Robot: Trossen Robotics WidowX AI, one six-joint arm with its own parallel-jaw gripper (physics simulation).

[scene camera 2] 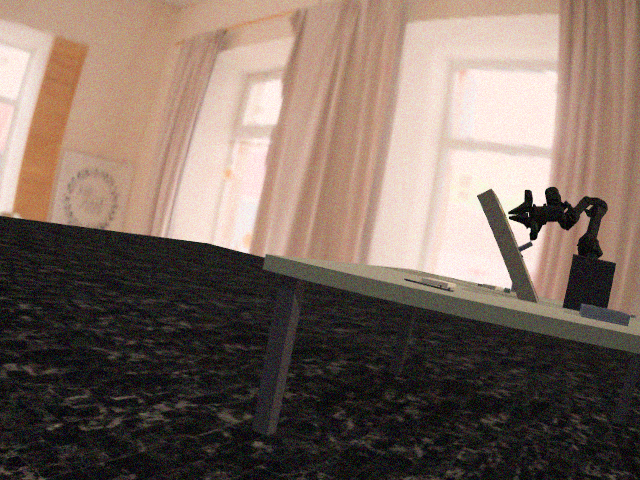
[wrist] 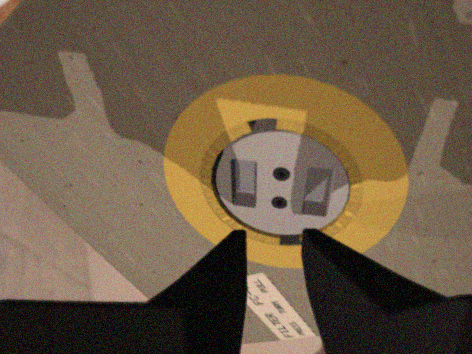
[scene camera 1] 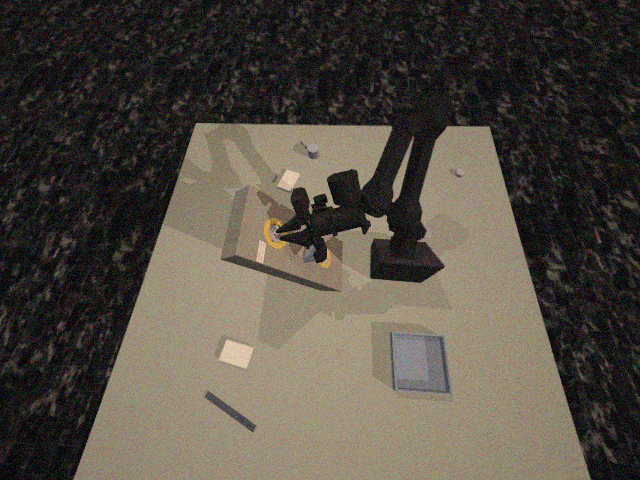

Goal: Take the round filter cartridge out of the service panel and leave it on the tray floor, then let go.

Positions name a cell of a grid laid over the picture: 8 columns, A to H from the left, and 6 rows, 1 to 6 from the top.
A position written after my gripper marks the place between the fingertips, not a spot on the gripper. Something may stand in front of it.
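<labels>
You'd find my gripper in scene camera 1 (D3), and in scene camera 2 (G3) too, and my gripper is also there in the wrist view (E5).
</labels>
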